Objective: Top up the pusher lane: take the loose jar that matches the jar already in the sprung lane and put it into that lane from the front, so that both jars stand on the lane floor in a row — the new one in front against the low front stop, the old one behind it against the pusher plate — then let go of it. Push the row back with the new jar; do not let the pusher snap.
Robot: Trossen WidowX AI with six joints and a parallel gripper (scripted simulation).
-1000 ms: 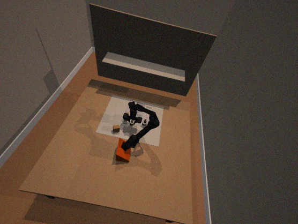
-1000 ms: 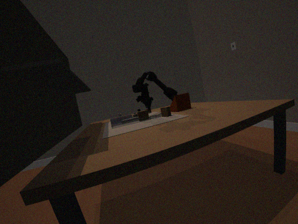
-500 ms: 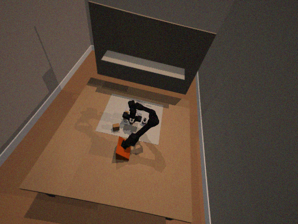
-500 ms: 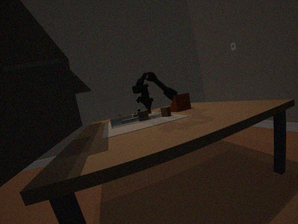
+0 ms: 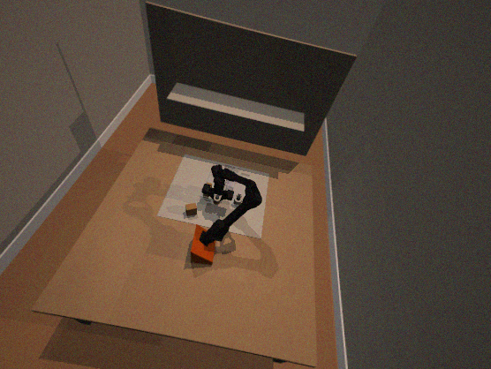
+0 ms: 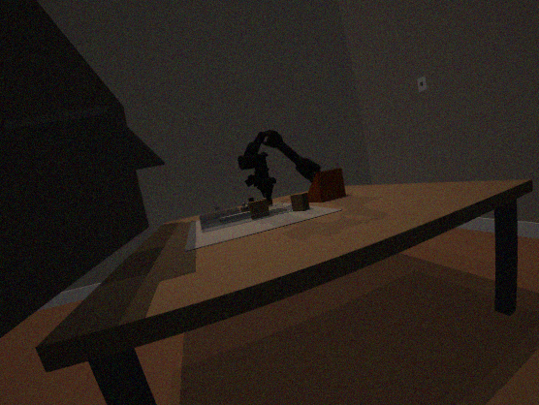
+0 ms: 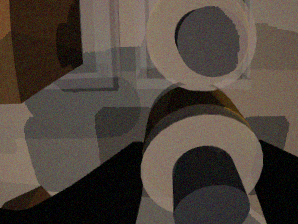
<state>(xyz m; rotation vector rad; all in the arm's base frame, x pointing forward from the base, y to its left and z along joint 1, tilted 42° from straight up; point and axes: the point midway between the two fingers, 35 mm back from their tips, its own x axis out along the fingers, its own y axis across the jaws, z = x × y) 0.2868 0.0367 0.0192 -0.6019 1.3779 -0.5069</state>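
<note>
Right now the white mat is 10 cm ahead of my gripper tip, 1 cm to the left of it and 6 cm below it. Round my gripper tip: wall panel 66 cm ahead, 4 cm to the left, 34 cm above; lane 20 cm ahead, 2 cm to the right, 4 cm below; pusher plate 16 cm ahead, 3 cm to the right, 1 cm below.
</note>
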